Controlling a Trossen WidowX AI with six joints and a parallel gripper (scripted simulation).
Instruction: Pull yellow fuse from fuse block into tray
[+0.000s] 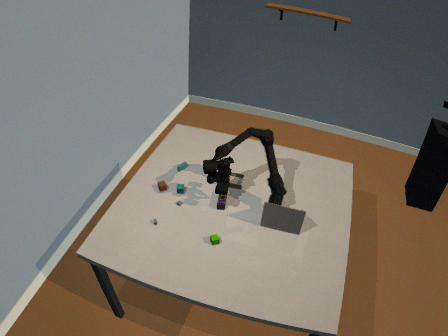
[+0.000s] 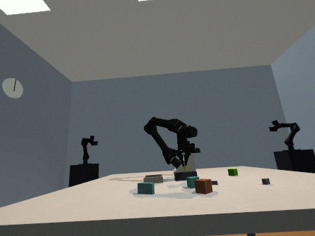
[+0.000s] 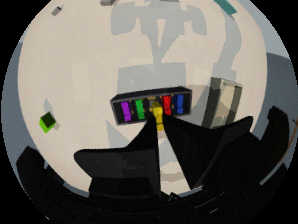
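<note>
The grey tray lies 18 cm to the right of my gripper tip, 7 cm below it and 1 cm ahead of it. Also, from my gripper tip: green cube 28 cm to the left, 7 cm behind, 5 cm below; yellow fuse 1 cm below; orange cube 35 cm ahead, 5 cm below, 4 cm to the left.
</note>
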